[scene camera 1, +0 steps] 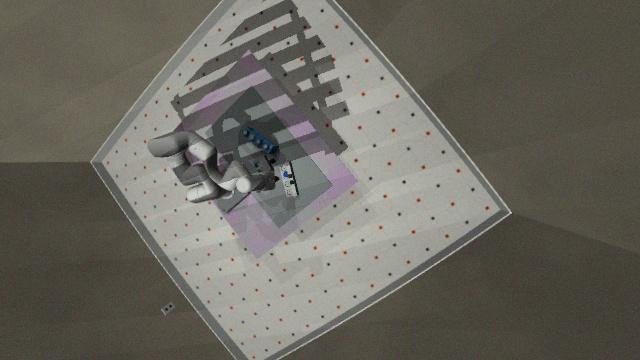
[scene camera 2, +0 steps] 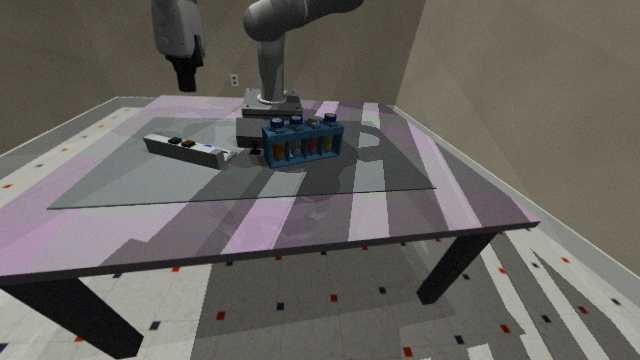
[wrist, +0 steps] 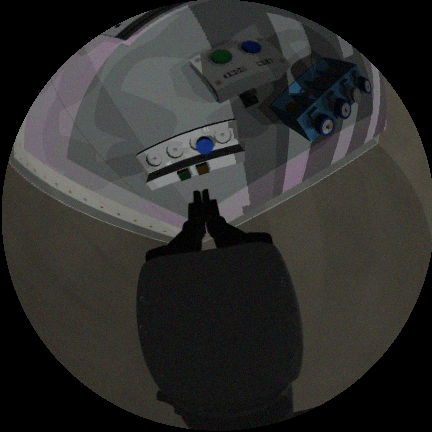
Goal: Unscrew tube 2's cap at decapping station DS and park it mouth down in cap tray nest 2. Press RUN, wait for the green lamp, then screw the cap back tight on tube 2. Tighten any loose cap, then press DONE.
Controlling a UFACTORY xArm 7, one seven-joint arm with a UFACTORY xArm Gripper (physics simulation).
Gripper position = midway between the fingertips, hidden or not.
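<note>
Visible in scene camera 2: my gripper [scene camera 2: 188, 91]. The wrist view likewise shows my gripper [wrist: 202, 199].
</note>
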